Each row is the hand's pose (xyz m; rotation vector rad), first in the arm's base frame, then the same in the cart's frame.
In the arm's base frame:
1: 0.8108 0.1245 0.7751 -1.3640 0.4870 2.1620
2: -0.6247 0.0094 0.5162 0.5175 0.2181 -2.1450
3: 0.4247 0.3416 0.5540 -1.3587 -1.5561 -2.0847
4: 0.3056 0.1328 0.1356 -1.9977 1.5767 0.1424
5: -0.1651 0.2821 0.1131 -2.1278 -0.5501 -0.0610
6: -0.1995 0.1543 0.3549 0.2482 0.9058 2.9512
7: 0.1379 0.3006 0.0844 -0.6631 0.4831 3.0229
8: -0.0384 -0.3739 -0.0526 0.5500 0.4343 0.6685
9: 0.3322 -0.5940 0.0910 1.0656 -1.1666 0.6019
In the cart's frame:
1: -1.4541 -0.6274 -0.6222 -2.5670 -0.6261 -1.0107
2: -0.0305 -0.8824 -0.8445 2.3794 -1.2555 0.2092
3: -1.0000 -0.4372 -0.5706 -1.5529 0.6116 1.3215
4: -0.7608 -0.6204 -0.1937 -0.5290 -0.5173 -1.7220
5: -0.3010 -0.5245 -0.3477 0.3797 1.5019 2.3044
6: -0.3618 -0.6762 -0.5696 -2.5640 0.2163 0.6275
7: -0.5733 -0.4690 -0.2221 -2.9520 0.1715 -0.1456
8: -0.4134 -1.1445 -0.0706 -0.8391 -2.0785 0.9109
9: -0.8266 -1.3327 -0.0546 0.4719 1.7904 -1.4521

